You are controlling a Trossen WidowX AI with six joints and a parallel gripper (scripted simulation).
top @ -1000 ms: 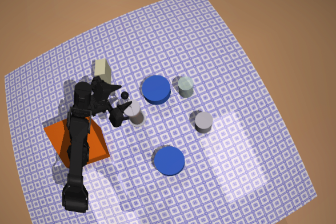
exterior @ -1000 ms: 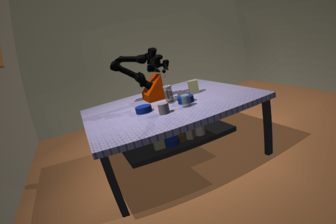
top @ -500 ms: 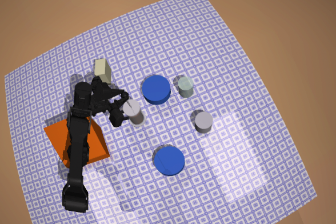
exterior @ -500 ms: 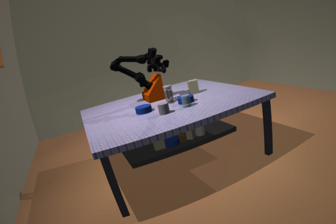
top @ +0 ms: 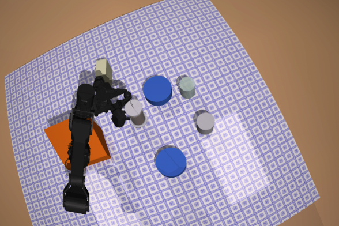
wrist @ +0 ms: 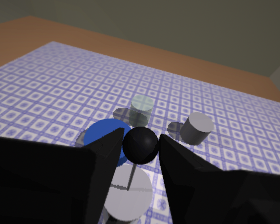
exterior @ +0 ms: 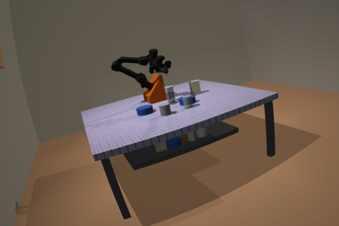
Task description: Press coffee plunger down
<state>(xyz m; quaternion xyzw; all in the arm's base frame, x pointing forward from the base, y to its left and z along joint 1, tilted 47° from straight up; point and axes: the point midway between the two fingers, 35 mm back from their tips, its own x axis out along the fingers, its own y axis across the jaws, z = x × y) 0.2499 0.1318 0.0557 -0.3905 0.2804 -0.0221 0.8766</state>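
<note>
The coffee press is 30 mm behind my gripper tip and 130 mm below it. The rest, counted from my gripper tip: pale green cup: 230 mm ahead, 20 mm to the left, 210 mm below; then grey cylinder: 230 mm ahead, 150 mm to the right, 210 mm below.
</note>
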